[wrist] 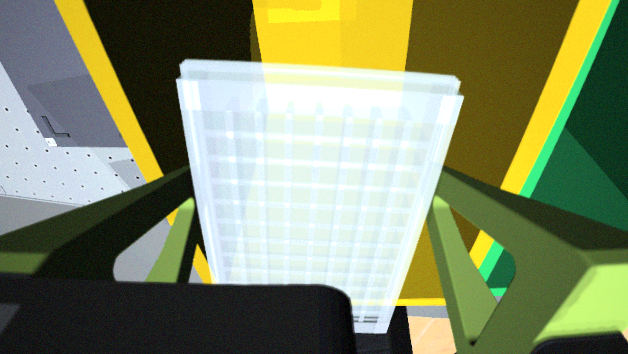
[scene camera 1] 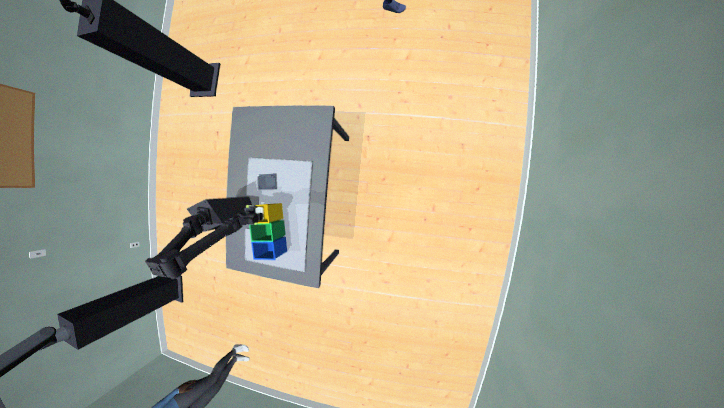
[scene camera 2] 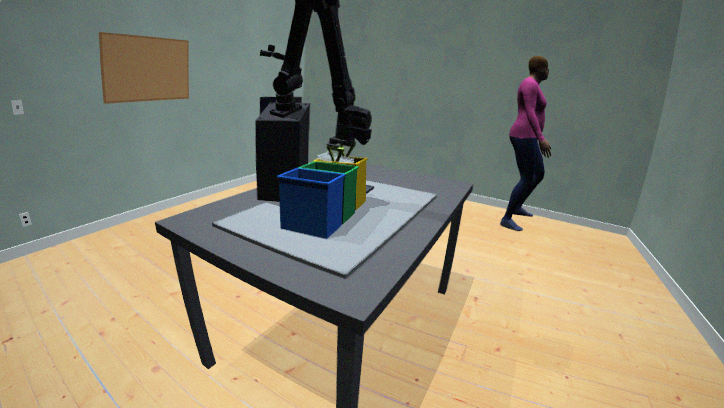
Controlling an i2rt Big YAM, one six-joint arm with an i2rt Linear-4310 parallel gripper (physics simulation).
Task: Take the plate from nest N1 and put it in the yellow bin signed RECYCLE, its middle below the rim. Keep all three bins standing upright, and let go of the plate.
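Frame: origin at the arm's base, x ahead, y left, z up, level; metres.
Seen in the pictures: gripper, fingertip midpoint: (wrist: 313, 176); arm's base, origin of the base link: (scene camera 1: 205, 215) (scene camera 2: 286, 110).
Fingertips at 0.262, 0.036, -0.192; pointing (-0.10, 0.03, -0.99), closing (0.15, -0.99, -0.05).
Observation:
Offsets run from my fingertips to a thing's middle, as dx, dy, dz. Level surfaces: height alone.
The clear gridded plate @(-0.020, -0.002, +0.010) (scene camera 1: 259, 209) (scene camera 2: 325, 156) (wrist: 320, 150) is held roughly level by my gripper (scene camera 2: 340, 156) (wrist: 313, 176), whose green fingers are shut on its two long sides. The plate is over the opening of the yellow bin @(+0.012, -0.005, -0.077) (scene camera 1: 275, 212) (scene camera 2: 361, 183) (wrist: 335, 40), close to rim height; its near end reaches past the near rim in the wrist view. The bin stands upright; its sign does not show. A grey nest @(-0.060, +0.217, -0.163) (scene camera 1: 267, 181) (wrist: 82, 105) lies beside it with no plate on it; its label is unreadable.
The green bin @(+0.042, -0.131, -0.081) (scene camera 1: 278, 230) (scene camera 2: 349, 196) (wrist: 590, 170) stands upright against the yellow one, and the blue bin @(+0.068, -0.259, -0.081) (scene camera 1: 280, 248) (scene camera 2: 310, 208) stands upright beyond it. They stand on a pale board @(dz -0.173) (scene camera 1: 298, 177) (scene camera 2: 400, 192) on the grey table @(dz -0.183) (scene camera 1: 278, 131) (scene camera 2: 243, 261). A person (scene camera 2: 529, 108) stands behind the table.

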